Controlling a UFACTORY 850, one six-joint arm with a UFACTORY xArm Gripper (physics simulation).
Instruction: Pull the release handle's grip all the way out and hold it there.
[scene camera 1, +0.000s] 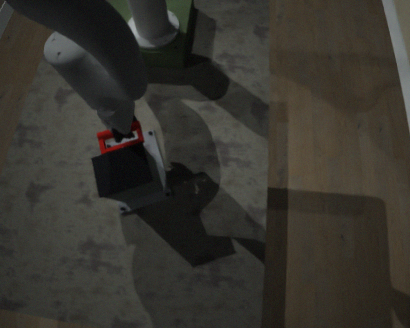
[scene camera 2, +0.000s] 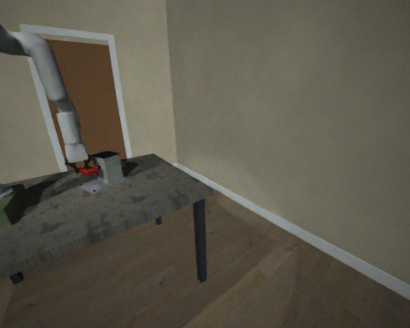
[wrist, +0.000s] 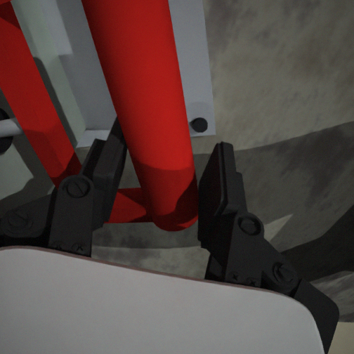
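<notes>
The release handle's red grip (scene camera 1: 103, 145) (scene camera 2: 90, 171) (wrist: 145, 90) is a rectangular frame with a thick round outer bar. It stands on the side of a grey-green box with a dark top (scene camera 1: 122, 170) (scene camera 2: 111, 167), above a light base plate (scene camera 1: 156, 152) (scene camera 2: 92, 187) (wrist: 196, 65). A gap shows between the grip and the box in scene camera 1. My gripper (scene camera 1: 124, 135) (scene camera 2: 82, 167) (wrist: 168, 152) is shut on the grip's outer bar near one end, with a black finger on each side. The far side of the left finger's contact is partly hidden by the bar.
The box and plate stand on a mottled grey table (scene camera 1: 65, 250) (scene camera 2: 145, 192). The arm's green base block (scene camera 1: 167, 57) (scene camera 2: 11, 207) stands at the table's other part. A bolt head (wrist: 199, 124) sits at the plate's corner. A door (scene camera 2: 87, 95) and walls are behind the table.
</notes>
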